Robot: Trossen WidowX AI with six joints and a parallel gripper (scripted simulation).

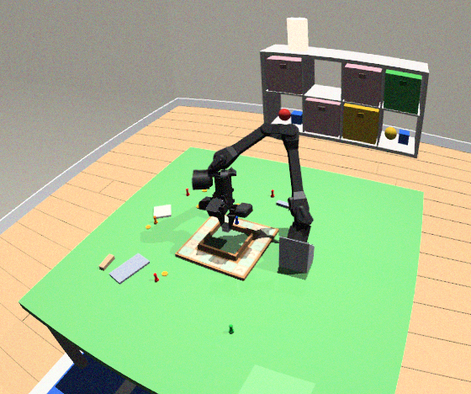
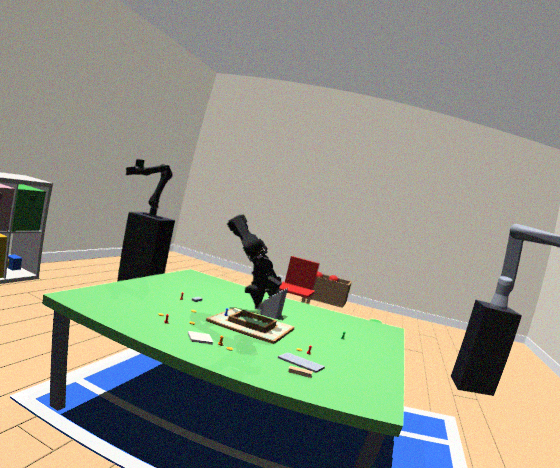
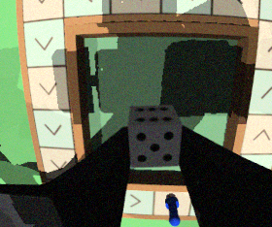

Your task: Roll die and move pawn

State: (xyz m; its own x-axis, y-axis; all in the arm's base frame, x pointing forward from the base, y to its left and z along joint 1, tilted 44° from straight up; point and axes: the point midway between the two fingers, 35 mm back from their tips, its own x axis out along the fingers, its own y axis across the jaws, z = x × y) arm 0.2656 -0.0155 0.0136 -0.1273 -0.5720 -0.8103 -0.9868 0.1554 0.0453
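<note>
My gripper tip is 120 mm to the left of the dark blue pawn, 60 mm above it and 10 mm short of it. Round my gripper tip: orange pawn 340 mm ahead, 70 mm below, 40 mm to the right; white die right at my gripper tip; white card 350 mm ahead, 110 mm to the right, 80 mm below.
</note>
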